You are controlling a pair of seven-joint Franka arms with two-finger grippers.
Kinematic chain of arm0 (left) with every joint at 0, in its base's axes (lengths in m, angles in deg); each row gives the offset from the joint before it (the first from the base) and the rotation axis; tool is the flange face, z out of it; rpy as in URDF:
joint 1: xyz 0 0 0.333 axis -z
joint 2: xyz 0 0 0 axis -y
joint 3: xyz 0 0 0.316 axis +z
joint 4: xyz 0.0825 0 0 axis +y
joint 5: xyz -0.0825 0 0.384 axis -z
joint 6: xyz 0 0 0 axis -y
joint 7: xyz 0.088 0 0 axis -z
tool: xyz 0 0 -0.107 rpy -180 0 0
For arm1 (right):
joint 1: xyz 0 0 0.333 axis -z
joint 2: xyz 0 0 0 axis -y
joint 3: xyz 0 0 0.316 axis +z
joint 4: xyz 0.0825 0 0 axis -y
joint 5: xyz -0.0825 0 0.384 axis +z
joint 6: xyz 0 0 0 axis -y
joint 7: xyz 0.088 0 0 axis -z
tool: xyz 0 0 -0.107 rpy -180 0 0
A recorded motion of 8 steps. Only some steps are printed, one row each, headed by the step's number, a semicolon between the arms.
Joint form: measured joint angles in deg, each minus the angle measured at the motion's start. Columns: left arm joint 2, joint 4, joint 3, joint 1, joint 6, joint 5, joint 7; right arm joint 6, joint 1, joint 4, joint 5, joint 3, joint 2, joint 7.
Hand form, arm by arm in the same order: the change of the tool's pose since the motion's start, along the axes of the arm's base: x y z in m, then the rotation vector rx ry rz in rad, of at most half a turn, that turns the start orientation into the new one. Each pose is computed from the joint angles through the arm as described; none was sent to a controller.
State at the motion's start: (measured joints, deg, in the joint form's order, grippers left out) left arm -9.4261 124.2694 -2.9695 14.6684 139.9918 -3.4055 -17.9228; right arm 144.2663 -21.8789 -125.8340 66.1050 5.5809 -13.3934 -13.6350
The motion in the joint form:
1: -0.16 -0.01 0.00 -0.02 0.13 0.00 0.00; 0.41 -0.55 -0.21 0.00 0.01 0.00 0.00
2: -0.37 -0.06 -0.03 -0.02 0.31 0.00 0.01; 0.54 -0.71 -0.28 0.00 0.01 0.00 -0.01
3: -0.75 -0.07 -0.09 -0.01 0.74 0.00 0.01; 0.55 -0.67 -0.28 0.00 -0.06 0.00 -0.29
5: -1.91 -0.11 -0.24 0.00 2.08 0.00 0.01; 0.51 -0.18 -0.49 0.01 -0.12 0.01 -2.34
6: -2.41 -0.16 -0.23 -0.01 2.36 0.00 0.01; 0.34 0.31 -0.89 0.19 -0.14 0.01 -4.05
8: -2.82 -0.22 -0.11 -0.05 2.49 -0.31 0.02; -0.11 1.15 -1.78 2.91 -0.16 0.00 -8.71
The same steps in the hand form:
1: 0.0003 0.0001 -0.0013 -0.0001 0.0004 0.0003; -0.0029 0.0036 -0.0012 -0.0048 -0.0015 0.0055
2: 0.0007 -0.0004 -0.0027 -0.0006 0.0002 -0.0005; -0.0038 0.0046 -0.0016 -0.0063 -0.0021 0.0071
3: 0.0012 -0.0013 -0.0056 -0.0017 -0.0006 -0.0020; -0.0033 0.0037 -0.0016 -0.0069 -0.0055 0.0088
5: 0.0027 -0.0036 -0.0145 -0.0053 -0.0035 -0.0055; -0.0021 -0.0016 -0.0030 -0.0106 -0.0251 0.0268
6: 0.0033 -0.0037 -0.0186 -0.0050 -0.0004 -0.0052; -0.0023 -0.0068 -0.0060 -0.0125 -0.0352 0.0402
8: 0.0041 -0.0023 -0.0220 -0.0003 0.0021 -0.0066; -0.0046 -0.0161 -0.0128 0.0056 -0.0554 0.0546

